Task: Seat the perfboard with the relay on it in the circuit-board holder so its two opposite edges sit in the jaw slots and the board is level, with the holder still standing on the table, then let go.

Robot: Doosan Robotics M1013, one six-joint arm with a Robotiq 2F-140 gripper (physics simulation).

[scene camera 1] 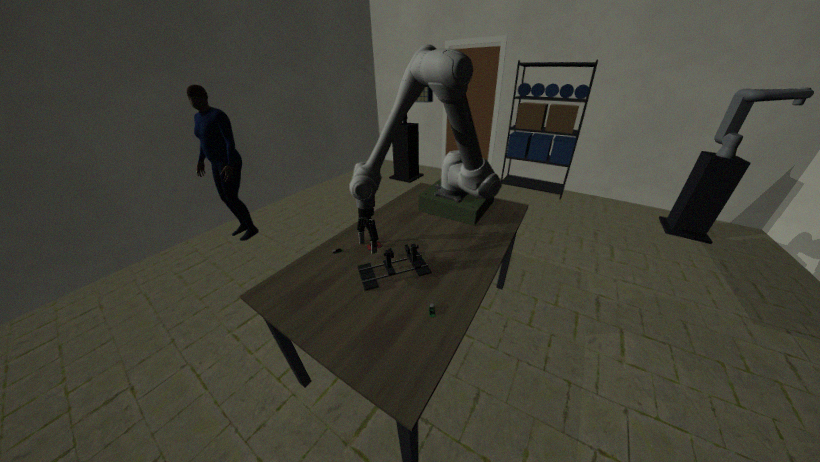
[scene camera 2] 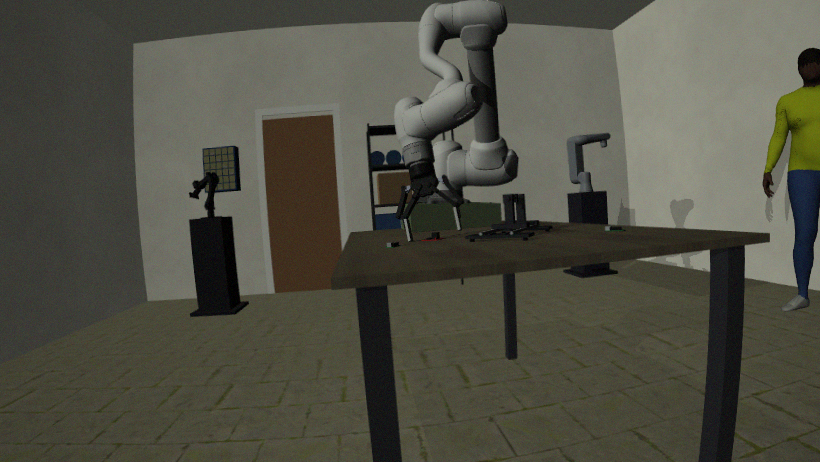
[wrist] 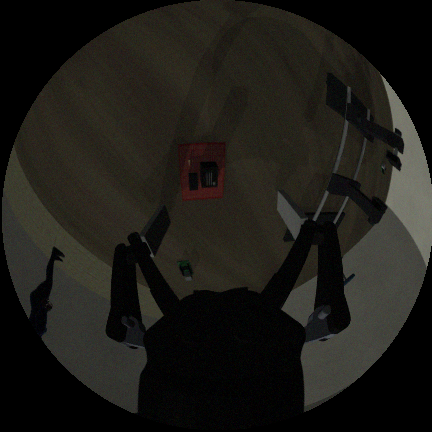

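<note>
The red perfboard (scene camera 1: 376, 245) (scene camera 2: 427, 239) (wrist: 203, 195) lies flat on the table, with the black relay (wrist: 209, 174) on its upper face. My gripper (scene camera 1: 367, 242) (scene camera 2: 433, 231) (wrist: 221, 206) is open and empty, pointing down above the table, with its fingertips to either side of the board in scene camera 2. In the wrist view the board lies beyond the line between the fingertips. The black circuit-board holder (scene camera 1: 367, 277) (scene camera 2: 514, 212) (wrist: 336, 95) stands on the table beside the gripper, its two upright jaws apart. No board shows in its jaws.
A small green part (scene camera 2: 392, 244) (wrist: 185, 270) lies near the left finger in the wrist view. Another small green part (scene camera 1: 432, 310) (scene camera 2: 613, 228) lies past the holder on the wooden table (scene camera 1: 344, 321) (scene camera 2: 573, 246). A person in blue (scene camera 1: 213, 134) and one in yellow (scene camera 2: 803, 132) stand away from the table.
</note>
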